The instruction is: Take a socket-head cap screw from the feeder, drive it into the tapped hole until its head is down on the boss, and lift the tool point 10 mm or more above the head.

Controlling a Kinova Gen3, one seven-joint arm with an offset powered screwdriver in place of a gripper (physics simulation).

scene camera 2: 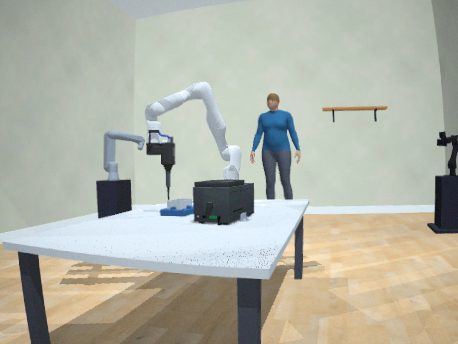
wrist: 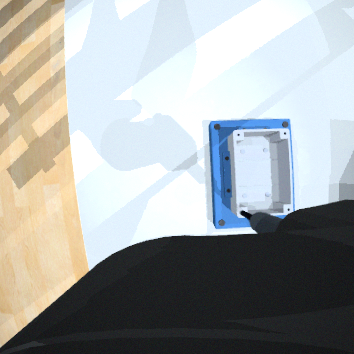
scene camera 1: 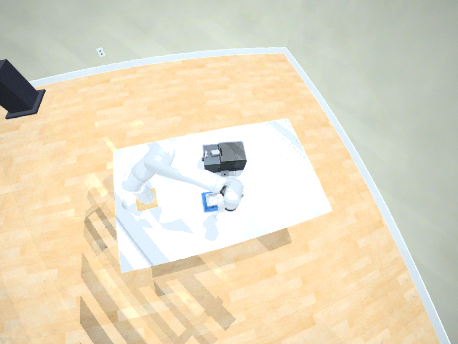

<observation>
The pictures show: a blue fixture plate.
</observation>
